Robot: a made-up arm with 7 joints. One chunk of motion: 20 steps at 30 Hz.
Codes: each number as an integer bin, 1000 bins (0 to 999) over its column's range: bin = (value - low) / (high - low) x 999, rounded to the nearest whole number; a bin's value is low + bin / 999 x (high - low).
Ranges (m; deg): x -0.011..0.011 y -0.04..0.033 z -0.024..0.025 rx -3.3..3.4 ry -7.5..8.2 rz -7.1..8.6
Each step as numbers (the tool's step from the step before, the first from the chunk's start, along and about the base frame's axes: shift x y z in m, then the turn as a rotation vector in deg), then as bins.
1 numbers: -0.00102 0.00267 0.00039 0.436 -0.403 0.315
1 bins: 453 584 497 557 452 472
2 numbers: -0.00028 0.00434 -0.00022 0.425 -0.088 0.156
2 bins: 487 607 485 555 472 462
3 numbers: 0.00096 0.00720 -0.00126 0.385 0.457 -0.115
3 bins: 543 646 464 549 506 444
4 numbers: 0.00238 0.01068 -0.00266 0.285 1.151 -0.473
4 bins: 608 694 435 535 550 422
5 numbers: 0.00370 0.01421 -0.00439 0.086 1.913 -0.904
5 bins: 668 742 400 505 599 394
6 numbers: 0.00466 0.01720 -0.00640 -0.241 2.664 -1.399
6 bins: 711 783 359 456 647 363
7 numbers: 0.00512 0.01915 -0.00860 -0.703 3.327 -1.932
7 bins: 732 809 314 387 689 329
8 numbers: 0.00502 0.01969 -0.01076 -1.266 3.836 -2.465
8 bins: 727 817 270 303 721 295
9 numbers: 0.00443 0.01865 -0.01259 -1.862 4.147 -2.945
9 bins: 701 803 233 214 741 264
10 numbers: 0.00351 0.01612 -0.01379 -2.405 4.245 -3.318
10 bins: 659 768 208 133 747 241
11 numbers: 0.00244 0.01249 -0.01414 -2.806 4.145 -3.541
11 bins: 610 718 201 74 741 226
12 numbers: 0.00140 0.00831 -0.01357 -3.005 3.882 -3.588
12 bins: 563 661 213 44 724 223
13 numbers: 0.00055 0.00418 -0.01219 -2.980 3.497 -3.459
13 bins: 524 605 241 48 700 232
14 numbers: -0.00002 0.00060 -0.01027 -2.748 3.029 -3.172
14 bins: 499 556 280 82 670 250
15 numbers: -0.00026 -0.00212 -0.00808 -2.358 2.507 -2.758
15 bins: 488 518 325 140 637 276
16 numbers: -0.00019 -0.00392 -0.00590 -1.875 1.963 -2.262
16 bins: 491 494 369 212 602 308
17 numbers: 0.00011 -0.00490 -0.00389 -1.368 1.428 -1.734
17 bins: 504 480 410 288 568 341
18 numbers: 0.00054 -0.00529 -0.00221 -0.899 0.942 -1.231
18 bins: 524 475 444 358 537 373
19 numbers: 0.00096 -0.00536 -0.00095 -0.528 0.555 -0.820
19 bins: 543 474 470 413 513 400
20 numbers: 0.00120 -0.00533 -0.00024 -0.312 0.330 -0.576
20 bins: 554 474 484 446 498 415
